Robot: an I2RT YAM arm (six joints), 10 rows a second.
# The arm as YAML. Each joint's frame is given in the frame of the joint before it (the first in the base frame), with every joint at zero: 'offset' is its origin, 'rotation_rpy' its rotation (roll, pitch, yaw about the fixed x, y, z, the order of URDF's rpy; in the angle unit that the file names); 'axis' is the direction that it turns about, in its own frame. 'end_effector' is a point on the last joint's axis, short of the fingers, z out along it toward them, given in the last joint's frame.
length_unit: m
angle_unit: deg
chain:
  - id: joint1
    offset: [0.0, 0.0, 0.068]
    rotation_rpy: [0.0, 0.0, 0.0]
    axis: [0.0, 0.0, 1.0]
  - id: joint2
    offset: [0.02, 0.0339, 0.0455]
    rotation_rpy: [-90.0, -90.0, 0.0]
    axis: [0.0, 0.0, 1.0]
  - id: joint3
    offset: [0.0, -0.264, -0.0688]
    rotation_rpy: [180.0, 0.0, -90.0]
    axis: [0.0, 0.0, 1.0]
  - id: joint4
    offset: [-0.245, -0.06, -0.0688]
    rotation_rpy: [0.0, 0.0, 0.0]
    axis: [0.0, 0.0, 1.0]
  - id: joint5
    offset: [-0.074, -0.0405, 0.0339]
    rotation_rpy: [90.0, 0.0, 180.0]
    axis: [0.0, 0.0, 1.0]
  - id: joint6
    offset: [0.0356, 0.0, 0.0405]
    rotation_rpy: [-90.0, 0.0, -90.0]
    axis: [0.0, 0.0, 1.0]
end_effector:
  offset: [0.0, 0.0, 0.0]
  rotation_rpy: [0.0, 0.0, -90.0]
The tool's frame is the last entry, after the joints.
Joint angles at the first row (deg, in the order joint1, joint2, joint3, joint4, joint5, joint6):
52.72 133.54 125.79 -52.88 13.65 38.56
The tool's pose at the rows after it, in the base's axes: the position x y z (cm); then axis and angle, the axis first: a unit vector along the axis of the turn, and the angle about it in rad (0 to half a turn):
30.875, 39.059, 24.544, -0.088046, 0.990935, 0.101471, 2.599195
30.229, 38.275, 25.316, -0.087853, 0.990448, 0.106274, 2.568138
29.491, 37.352, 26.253, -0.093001, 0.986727, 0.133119, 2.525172
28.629, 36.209, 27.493, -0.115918, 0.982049, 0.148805, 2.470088
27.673, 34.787, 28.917, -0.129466, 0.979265, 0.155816, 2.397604
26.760, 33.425, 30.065, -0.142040, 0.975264, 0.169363, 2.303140
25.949, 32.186, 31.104, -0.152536, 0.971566, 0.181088, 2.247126
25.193, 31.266, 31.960, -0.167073, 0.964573, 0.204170, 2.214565
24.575, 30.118, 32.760, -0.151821, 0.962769, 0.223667, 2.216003
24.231, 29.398, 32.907, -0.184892, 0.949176, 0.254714, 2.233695
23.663, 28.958, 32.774, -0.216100, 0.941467, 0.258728, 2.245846
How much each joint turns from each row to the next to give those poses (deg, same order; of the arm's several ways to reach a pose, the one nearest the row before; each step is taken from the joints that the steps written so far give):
-0.01 -2.71 -2.80 0.77 1.01 0.04
0.11 -3.71 -4.79 2.77 0.92 -0.37
0.00 -4.93 -6.68 5.75 -0.51 -1.06
0.00 -5.07 -5.91 4.73 0.08 -3.30
0.00 -5.39 -5.65 4.24 1.55 -2.84
0.00 -5.38 -6.39 6.54 1.69 -3.25
-0.11 -4.26 -4.21 3.60 0.38 -2.29
-0.06 -3.45 -3.24 3.03 -1.45 -1.75
-0.39 -3.05 -2.00 0.03 -1.06 1.70
-0.73 -2.16 -2.47 1.84 -5.15 -2.20
0.06 -1.54 -1.84 0.16 -2.25 -2.48

